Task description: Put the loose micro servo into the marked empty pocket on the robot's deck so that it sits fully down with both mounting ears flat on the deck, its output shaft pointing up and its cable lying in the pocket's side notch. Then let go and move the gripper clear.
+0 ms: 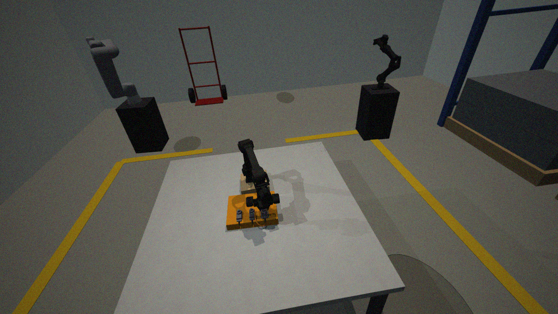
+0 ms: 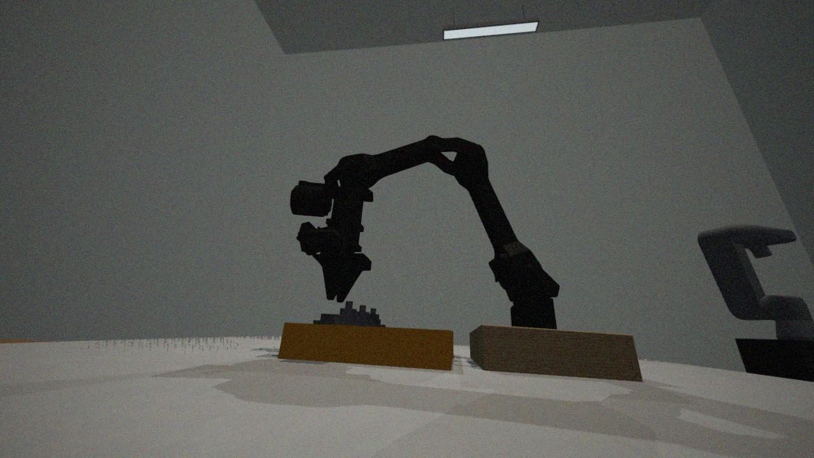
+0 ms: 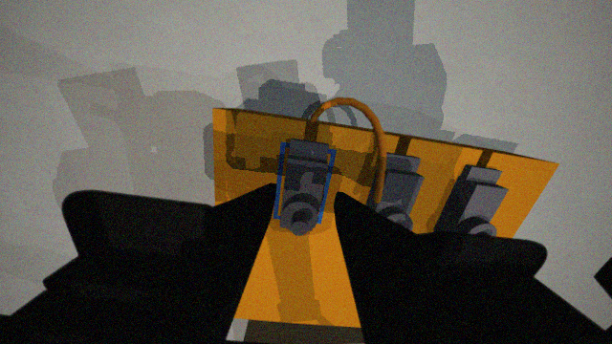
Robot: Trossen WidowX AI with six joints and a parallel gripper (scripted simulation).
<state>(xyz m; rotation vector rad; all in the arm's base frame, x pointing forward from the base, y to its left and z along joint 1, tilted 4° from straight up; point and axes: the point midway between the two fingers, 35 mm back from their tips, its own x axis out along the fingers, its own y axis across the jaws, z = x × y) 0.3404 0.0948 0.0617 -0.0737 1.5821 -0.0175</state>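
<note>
My gripper tip is now 12 cm past the orange deck, 8 cm to the left of it and 6 cm above it.
</note>
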